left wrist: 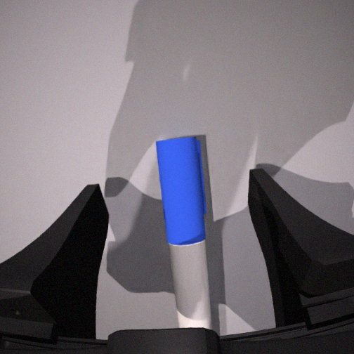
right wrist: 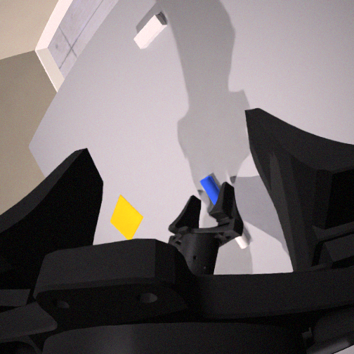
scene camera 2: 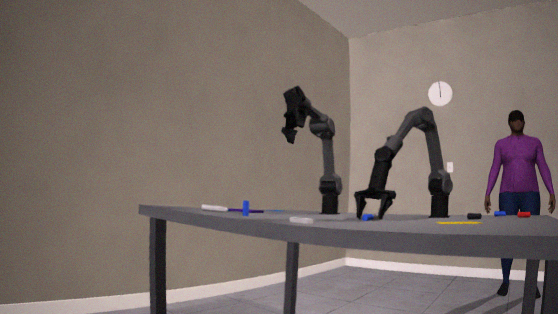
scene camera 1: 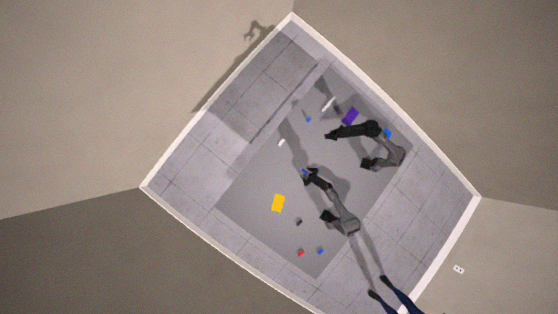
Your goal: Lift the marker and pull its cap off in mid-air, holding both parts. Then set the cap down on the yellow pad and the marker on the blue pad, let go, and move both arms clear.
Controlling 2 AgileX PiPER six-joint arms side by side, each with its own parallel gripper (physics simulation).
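Observation:
The marker lies on the table, its blue cap (scene camera 1: pixel 304 171) (scene camera 2: pixel 368 217) (left wrist: pixel 182 190) (right wrist: pixel 208 186) still joined to its white body (left wrist: pixel 190 280) (right wrist: pixel 242 241). My left gripper (scene camera 1: pixel 309 176) (scene camera 2: pixel 370 217) (left wrist: pixel 175 193) (right wrist: pixel 211 191) is open and low at the table, with one finger on each side of the marker and a gap on both sides. My right gripper (scene camera 1: pixel 326 135) (scene camera 2: pixel 289 136) (right wrist: pixel 168 147) is open, empty and high above the table. The yellow pad (scene camera 1: pixel 278 203) (scene camera 2: pixel 459 223) (right wrist: pixel 126 218) lies flat. The blue pad (scene camera 1: pixel 387 133) (scene camera 2: pixel 276 211) is partly hidden by the right arm in scene camera 1.
A purple pad (scene camera 1: pixel 350 116) and a long white object (scene camera 1: pixel 328 104) (scene camera 2: pixel 214 208) lie near an upright blue cylinder (scene camera 1: pixel 308 119) (scene camera 2: pixel 245 208). A white block (scene camera 1: pixel 281 142) (scene camera 2: pixel 301 220) (right wrist: pixel 150 32) lies beyond the marker. Black (scene camera 1: pixel 299 221), red (scene camera 1: pixel 300 252) and blue (scene camera 1: pixel 320 251) pieces lie past the yellow pad.

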